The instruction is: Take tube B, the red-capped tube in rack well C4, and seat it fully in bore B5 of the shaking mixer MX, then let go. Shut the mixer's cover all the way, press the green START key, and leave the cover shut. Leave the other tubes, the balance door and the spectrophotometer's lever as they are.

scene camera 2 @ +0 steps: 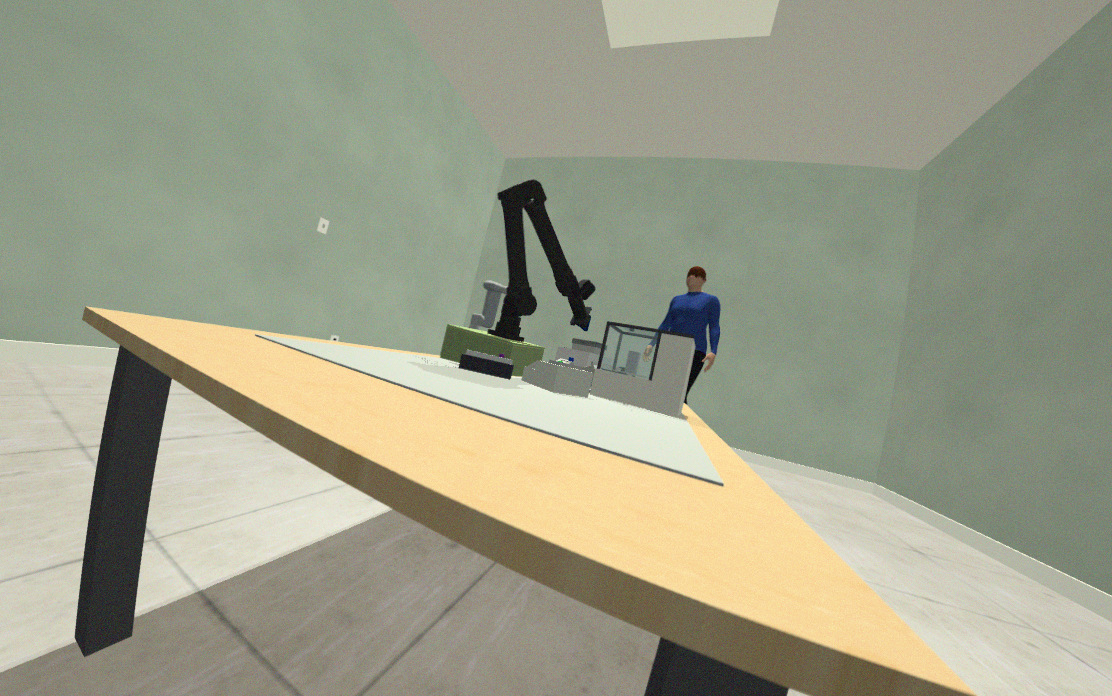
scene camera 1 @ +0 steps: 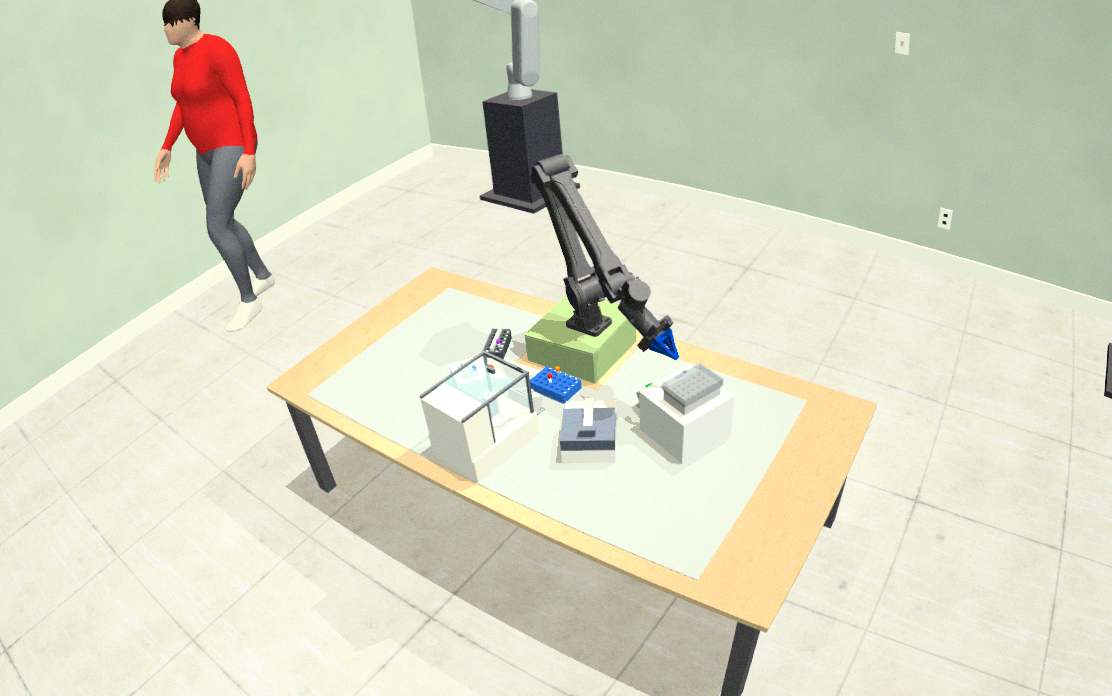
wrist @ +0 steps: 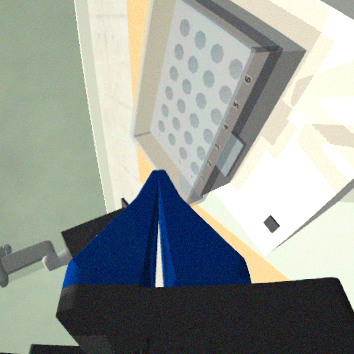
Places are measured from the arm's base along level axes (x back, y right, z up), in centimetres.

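Where they show: gripper, fingertip midpoint: (scene camera 2: pixel 586 330) (scene camera 1: pixel 677 358) (wrist: pixel 158 178); arm's base, link origin: (scene camera 2: pixel 505 337) (scene camera 1: pixel 589 324).
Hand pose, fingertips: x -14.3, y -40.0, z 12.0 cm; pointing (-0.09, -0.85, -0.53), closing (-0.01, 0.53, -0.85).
Observation:
Things, the pixels of their top centre, and the offset from my fingertips. "spot": a spot on its surface instead.
- mixer, top centre: (wrist: pixel 223 173) (scene camera 1: pixel 676 369) (scene camera 2: pixel 582 339) dy +0.7, dx +0.8, dz -4.0 cm
- small green part, surface spot: (scene camera 1: pixel 649 384) spot: dy +11.7, dx +4.2, dz -16.2 cm
- red cap, top centre: (scene camera 1: pixel 549 374) dy +39.5, dx -6.1, dz -17.6 cm
- blue rack, top centre: (scene camera 1: pixel 554 380) dy +38.6, dx -5.1, dz -20.0 cm
- spectrophotometer, top centre: (scene camera 1: pixel 588 408) (scene camera 2: pixel 604 363) dy +17.2, dx -16.4, dz -12.8 cm
- balance, top centre: (scene camera 1: pixel 485 371) (scene camera 2: pixel 638 327) dy +39.1, dx -30.3, dz -0.8 cm
- orange cap, top centre: (scene camera 1: pixel 557 367) dy +39.6, dx -2.3, dz -17.6 cm
My gripper (scene camera 1: pixel 676 356) (scene camera 2: pixel 585 327) (wrist: pixel 158 178) is shut and empty, its blue fingertips together above and behind the mixer (scene camera 1: pixel 699 433) (wrist: pixel 305 180). The grey bore block (scene camera 1: pixel 690 382) (wrist: pixel 201 100) has numbers 1 to 6 along one edge. The clear cover (wrist: pixel 144 75) appears lowered over it. The bores that show look empty. A small green part (scene camera 1: pixel 649 384) shows at the mixer's left; I cannot tell if it is the START key. A red cap (scene camera 1: pixel 549 375) stands in the blue rack (scene camera 1: pixel 567 397); its well is too small to read.
The spectrophotometer (scene camera 1: pixel 587 441) with its pale lever (scene camera 1: pixel 588 412) stands between the balance (scene camera 1: pixel 453 422) and the mixer. A dark rack (scene camera 1: pixel 497 339) (scene camera 2: pixel 485 366) stands behind the balance. An orange cap (scene camera 1: pixel 558 368) shows at the blue rack. The arm stands on a green block (scene camera 1: pixel 558 348) (scene camera 2: pixel 462 343).

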